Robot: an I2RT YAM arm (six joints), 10 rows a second.
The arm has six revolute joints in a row. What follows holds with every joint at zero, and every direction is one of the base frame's. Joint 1 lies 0.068 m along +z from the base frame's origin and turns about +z. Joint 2 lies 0.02 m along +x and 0.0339 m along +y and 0.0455 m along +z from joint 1 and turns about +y. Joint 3 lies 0.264 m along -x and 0.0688 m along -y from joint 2 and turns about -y. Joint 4 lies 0.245 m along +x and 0.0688 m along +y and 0.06 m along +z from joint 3 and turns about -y. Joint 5 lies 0.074 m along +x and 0.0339 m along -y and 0.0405 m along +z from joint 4 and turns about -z. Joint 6 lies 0.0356 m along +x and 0.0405 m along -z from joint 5 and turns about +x. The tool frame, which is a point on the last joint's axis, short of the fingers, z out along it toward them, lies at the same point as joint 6; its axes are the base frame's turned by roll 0, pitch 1.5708 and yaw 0 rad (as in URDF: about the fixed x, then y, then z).
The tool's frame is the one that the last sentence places.
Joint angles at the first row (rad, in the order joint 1, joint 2, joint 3, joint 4, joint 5, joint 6):
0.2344 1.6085 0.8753 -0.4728 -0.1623 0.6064
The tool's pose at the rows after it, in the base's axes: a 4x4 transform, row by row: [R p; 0 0 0 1], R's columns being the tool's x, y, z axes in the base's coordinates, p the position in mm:
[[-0.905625 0.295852 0.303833 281.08], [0.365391 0.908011 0.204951 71.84], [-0.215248 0.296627 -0.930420 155.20], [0 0 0 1]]
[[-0.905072 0.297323 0.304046 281.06], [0.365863 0.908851 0.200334 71.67], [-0.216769 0.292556 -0.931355 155.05], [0 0 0 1]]
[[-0.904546 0.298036 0.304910 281.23], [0.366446 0.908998 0.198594 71.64], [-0.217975 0.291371 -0.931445 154.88], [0 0 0 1]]
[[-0.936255 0.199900 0.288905 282.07], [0.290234 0.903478 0.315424 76.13], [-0.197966 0.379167 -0.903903 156.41], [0 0 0 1]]
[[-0.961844 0.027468 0.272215 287.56], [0.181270 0.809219 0.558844 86.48], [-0.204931 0.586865 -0.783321 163.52], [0 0 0 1]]
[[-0.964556 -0.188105 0.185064 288.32], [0.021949 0.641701 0.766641 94.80], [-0.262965 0.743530 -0.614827 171.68], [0 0 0 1]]
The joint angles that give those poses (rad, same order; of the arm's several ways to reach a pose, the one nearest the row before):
0.2344 1.6093 0.8753 -0.4835 -0.1291 0.6071
0.2344 1.6096 0.8753 -0.4843 -0.1245 0.6071
0.2344 1.6104 0.8753 -0.4831 -0.1226 0.6075
0.2344 1.6104 0.8753 -0.4622 -0.2421 0.5407
0.2352 1.6104 0.8753 -0.3687 -0.5007 0.4740
0.2352 1.6104 0.8753 -0.3077 -0.7788 0.3531

